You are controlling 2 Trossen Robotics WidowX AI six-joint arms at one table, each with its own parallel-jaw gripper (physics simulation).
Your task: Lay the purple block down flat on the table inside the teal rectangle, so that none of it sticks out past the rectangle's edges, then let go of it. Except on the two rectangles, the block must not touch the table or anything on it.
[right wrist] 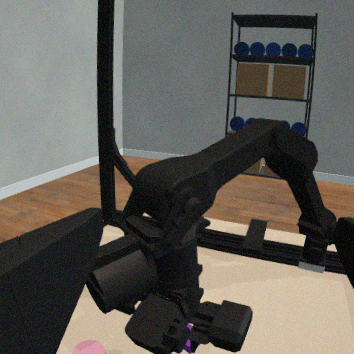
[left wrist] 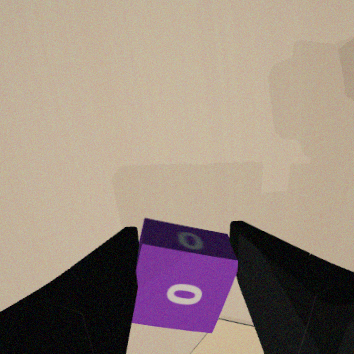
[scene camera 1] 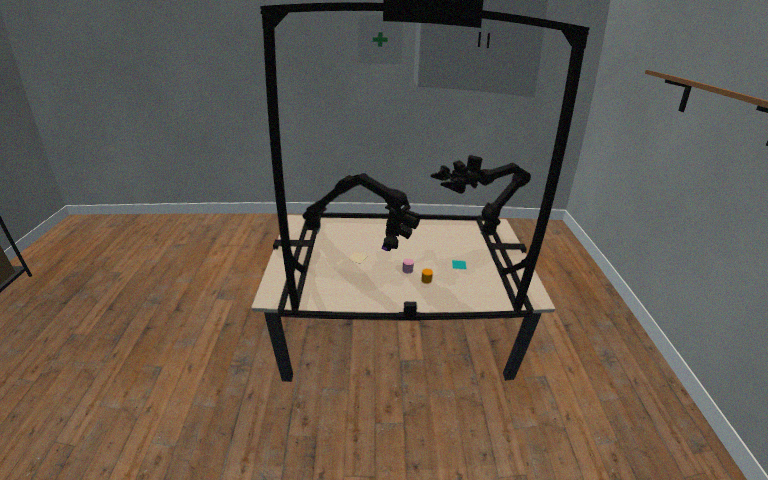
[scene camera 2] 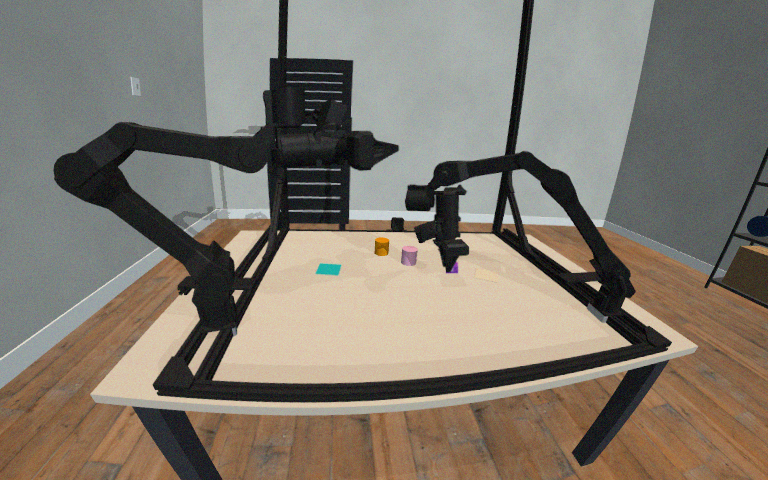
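My left gripper is shut on the purple block, a cube marked with a white 0. It holds the block a little above the table, between the pale beige rectangle and the pink cylinder. The teal rectangle lies flat on the table on the far side of the two cylinders from the block. My right gripper is open and empty, high above the table.
A pink cylinder and an orange cylinder stand upright between the block and the teal rectangle. A black frame rings the table. A shelf rack stands by the wall.
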